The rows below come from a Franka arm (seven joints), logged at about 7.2 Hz.
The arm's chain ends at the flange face. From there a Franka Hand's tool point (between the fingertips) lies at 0.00 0.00 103.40 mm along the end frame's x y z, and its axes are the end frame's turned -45 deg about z.
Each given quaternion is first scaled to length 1.
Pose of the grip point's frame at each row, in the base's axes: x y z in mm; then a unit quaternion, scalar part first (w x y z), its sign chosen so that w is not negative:
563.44 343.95 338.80 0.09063 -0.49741 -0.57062 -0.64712
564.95 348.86 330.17 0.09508 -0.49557 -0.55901 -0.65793
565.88 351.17 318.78 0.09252 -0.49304 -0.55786 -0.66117
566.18 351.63 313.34 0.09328 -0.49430 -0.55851 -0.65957
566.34 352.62 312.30 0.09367 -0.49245 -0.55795 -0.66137
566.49 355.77 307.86 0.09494 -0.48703 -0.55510 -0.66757
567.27 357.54 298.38 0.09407 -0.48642 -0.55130 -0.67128
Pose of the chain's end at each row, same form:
507.57 258.26 353.90 0.33137 -0.67791 -0.33683 -0.56318
508.51 263.06 342.18 0.33962 -0.67177 -0.32681 -0.57146
509.14 265.46 330.01 0.33850 -0.66899 -0.32672 -0.57544
509.53 265.91 324.98 0.33859 -0.67041 -0.32684 -0.57367
509.79 266.77 323.43 0.33964 -0.66848 -0.32703 -0.57518
510.15 269.57 317.24 0.34318 -0.66239 -0.32647 -0.58042
510.47 271.55 306.76 0.34380 -0.66037 -0.32319 -0.58418

